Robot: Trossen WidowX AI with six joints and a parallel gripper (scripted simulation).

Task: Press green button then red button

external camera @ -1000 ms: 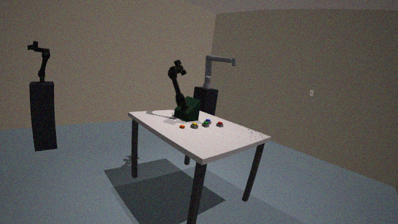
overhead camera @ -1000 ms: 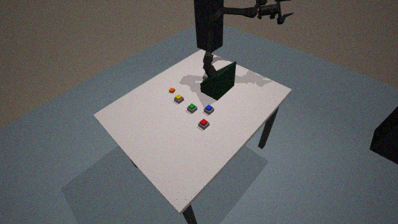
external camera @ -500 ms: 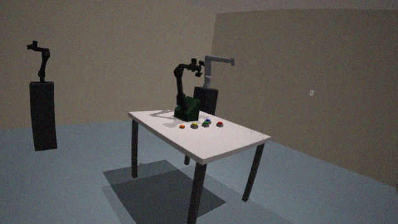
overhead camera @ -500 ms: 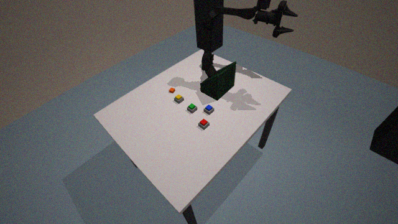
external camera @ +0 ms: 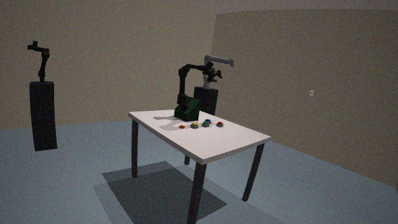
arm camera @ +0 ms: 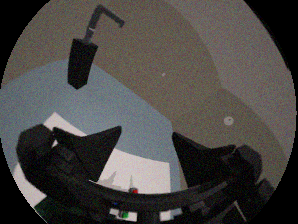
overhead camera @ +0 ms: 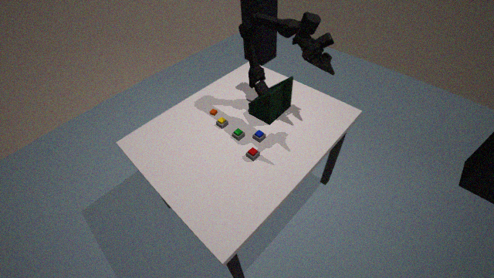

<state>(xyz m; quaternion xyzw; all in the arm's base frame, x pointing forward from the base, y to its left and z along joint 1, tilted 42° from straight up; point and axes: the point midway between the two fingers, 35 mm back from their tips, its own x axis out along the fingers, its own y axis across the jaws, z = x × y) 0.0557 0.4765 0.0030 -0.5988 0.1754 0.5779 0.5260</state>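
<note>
Right now the green button is 39 cm below my gripper tip, 34 cm to the right of it and 20 cm ahead of it. Also, from my gripper tip: blue button 39 cm below, 25 cm to the right, 14 cm ahead; red button 39 cm below, 25 cm ahead, 20 cm to the right; yellow button 47 cm to the right, 39 cm below, 19 cm ahead.
</note>
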